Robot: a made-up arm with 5 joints. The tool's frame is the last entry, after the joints.
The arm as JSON. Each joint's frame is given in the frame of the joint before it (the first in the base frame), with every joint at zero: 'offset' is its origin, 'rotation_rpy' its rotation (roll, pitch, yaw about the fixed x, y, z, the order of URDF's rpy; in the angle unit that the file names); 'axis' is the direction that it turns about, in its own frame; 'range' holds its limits. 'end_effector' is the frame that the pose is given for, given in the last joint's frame.
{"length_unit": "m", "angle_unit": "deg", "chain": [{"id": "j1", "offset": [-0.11, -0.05, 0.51], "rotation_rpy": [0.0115, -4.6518, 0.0], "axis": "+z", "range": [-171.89, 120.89]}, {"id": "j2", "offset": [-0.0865, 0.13, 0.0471], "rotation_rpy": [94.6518, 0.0, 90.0], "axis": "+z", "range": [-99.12, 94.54]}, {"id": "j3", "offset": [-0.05, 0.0, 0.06], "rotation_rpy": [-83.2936, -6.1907, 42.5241], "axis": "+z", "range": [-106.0, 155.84]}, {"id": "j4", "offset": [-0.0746, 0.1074, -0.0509], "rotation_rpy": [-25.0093, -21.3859, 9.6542], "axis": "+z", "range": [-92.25, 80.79]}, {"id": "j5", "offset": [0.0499, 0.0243, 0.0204], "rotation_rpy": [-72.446, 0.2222, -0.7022], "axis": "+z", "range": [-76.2, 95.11]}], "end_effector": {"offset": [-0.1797, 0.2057, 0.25], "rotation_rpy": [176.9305, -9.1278, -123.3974]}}
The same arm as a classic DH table. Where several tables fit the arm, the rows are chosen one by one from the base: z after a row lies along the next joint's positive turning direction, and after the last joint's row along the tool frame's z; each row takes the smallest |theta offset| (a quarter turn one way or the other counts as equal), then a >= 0, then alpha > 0; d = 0 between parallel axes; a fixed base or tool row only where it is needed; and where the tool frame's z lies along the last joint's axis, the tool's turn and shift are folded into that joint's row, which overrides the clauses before.
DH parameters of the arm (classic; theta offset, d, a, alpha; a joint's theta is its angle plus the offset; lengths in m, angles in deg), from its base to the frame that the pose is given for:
base (fixed): -89.86 -0.8434 0.0497 4.65
j1: -0.14 1.3979 -0.13 -94.65
j2: 43.25 -0.0308 0.0364 83.33
j3: 41.43 -0.2169 -0.0292 32.45
j4: -43.58 0.2501 -0.0496 72.45
j5: -51.84 0.3666 0.2727 -170.37
tool (fixed): -108.43 0.0917 0 0
Joint limits (deg, base to tool): -171.89..120.89 -99.12..94.54 -106..155.84 -92.25..80.79 -76.2..95.11

